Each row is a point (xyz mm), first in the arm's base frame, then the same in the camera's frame.
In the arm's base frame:
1: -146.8 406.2 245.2
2: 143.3 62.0 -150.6
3: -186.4 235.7 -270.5
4: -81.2 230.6 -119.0
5: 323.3 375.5 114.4
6: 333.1 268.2 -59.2
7: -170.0 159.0 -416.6
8: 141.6 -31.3 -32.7
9: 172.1 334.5 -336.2
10: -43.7 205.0 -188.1
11: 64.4 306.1 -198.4
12: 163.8 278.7 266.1
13: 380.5 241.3 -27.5
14: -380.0 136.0 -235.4
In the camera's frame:
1: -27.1 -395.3 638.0
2: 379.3 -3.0 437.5
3: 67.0 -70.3 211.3
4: 130.6 -122.3 376.5
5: 202.0 -18.4 848.9
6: 288.5 93.0 701.0
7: 131.3 31.7 97.5
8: 470.6 -115.8 476.7
9: 135.6 221.0 441.6
10: 164.9 -53.5 346.3
11: 122.9 44.4 449.5
12: 227.9 -253.5 805.4
13: 336.2 91.3 742.2
14: 71.1 -238.5 68.7

